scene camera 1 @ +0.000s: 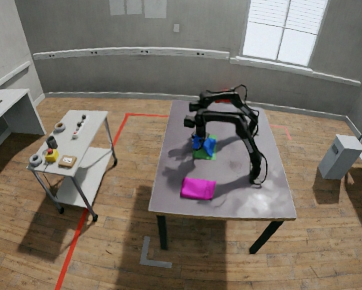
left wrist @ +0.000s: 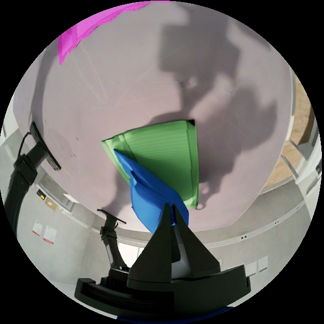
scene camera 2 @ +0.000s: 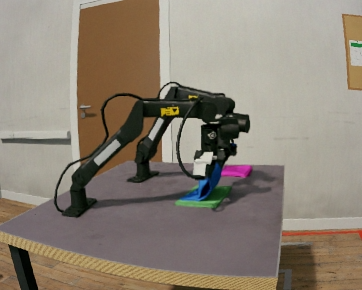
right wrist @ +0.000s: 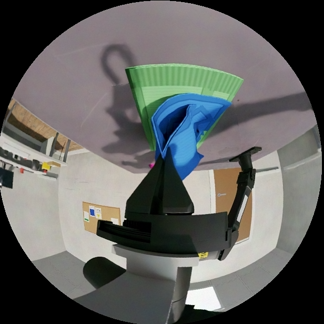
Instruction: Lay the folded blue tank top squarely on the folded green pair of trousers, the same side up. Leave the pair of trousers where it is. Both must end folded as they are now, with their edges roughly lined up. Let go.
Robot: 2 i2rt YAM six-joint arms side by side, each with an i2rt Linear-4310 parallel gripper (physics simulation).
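The blue tank top (scene camera 1: 210, 146) (scene camera 2: 211, 184) (left wrist: 150, 192) (right wrist: 184, 142) hangs from both grippers, its upper part raised and bent. Its lower part rests on the green pair of trousers (scene camera 1: 200, 155) (scene camera 2: 202, 204) (left wrist: 172, 145) (right wrist: 170, 80), which lies flat on the table. In the left wrist view the tank top lies slantwise across one side of the trousers. My left gripper (left wrist: 168, 206) is shut on one edge of the tank top. My right gripper (right wrist: 166, 149) is shut on another edge, where the layers gape open. Both sets of fingertips are low above the trousers.
A folded magenta cloth (scene camera 1: 198, 188) (scene camera 2: 237, 171) (left wrist: 95, 20) lies on the table (scene camera 1: 167, 197) (scene camera 2: 150, 235), apart from the trousers. A red object (scene camera 1: 223, 99) shows behind the arms. The two arms stand close together above the trousers. A white cart (scene camera 1: 95, 125) stands beside the table.
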